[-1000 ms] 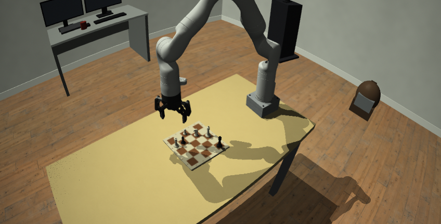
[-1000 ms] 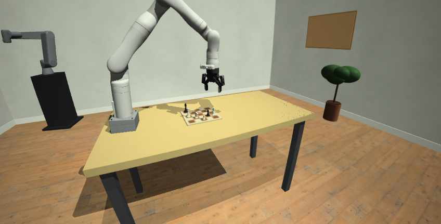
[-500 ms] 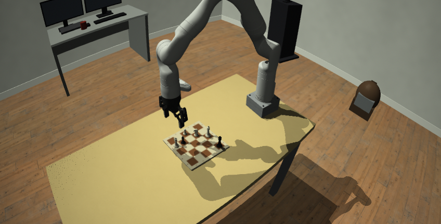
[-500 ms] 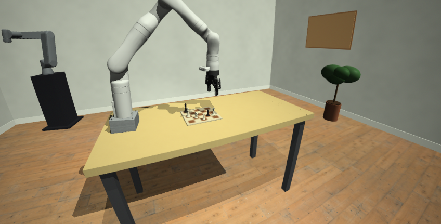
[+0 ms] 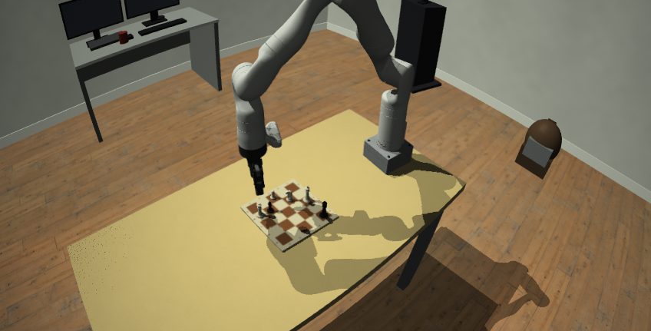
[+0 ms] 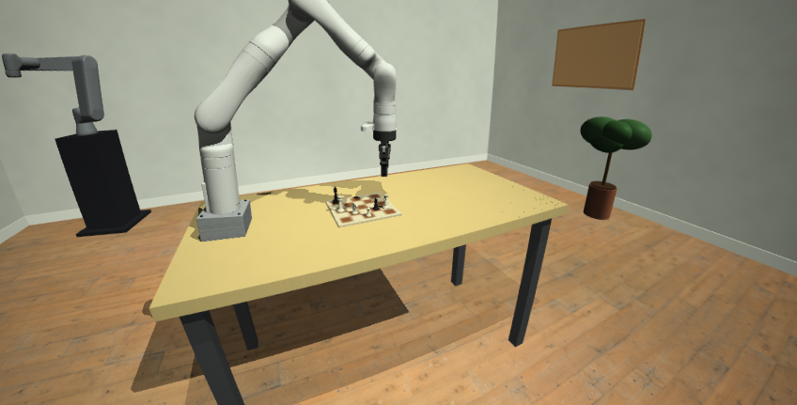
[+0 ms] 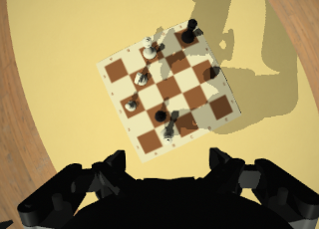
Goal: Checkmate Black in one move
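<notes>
Right now my hand is 3 cm past the black pawn and 12 cm above it. Also, from my hand: small white piece: 7 cm behind, 5 cm to the right, 13 cm below; chessboard: 8 cm behind, 3 cm to the left, 14 cm below; tall white piece: 16 cm behind, 1 cm to the left, 11 cm below.
</notes>
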